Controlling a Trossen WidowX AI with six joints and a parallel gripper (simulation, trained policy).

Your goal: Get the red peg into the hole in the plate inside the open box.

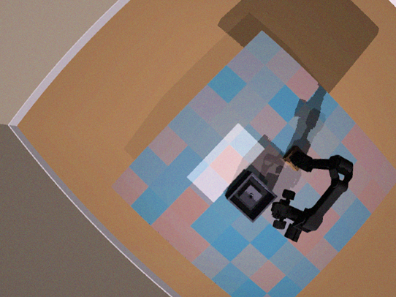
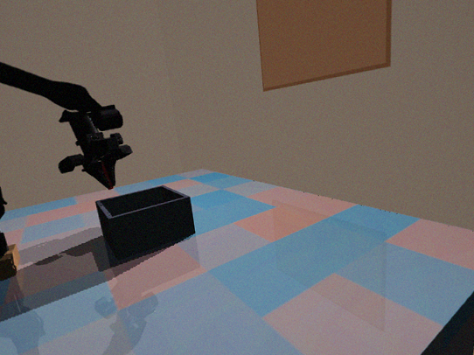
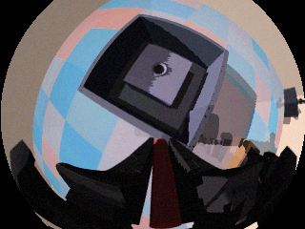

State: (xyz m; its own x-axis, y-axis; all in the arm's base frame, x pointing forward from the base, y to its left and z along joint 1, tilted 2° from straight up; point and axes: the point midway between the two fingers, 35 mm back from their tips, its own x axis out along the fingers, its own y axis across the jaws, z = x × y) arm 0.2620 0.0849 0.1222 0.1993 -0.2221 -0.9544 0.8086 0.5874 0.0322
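Now: the grey plate 60 mm ahead of my gripper tip, 80 mm to the right of it and 80 mm below it. The rest, counted from my gripper tip: dark box: 60 mm ahead, 80 mm to the right, 100 mm below; then red peg: 10 mm behind, 10 mm to the left, 30 mm above.
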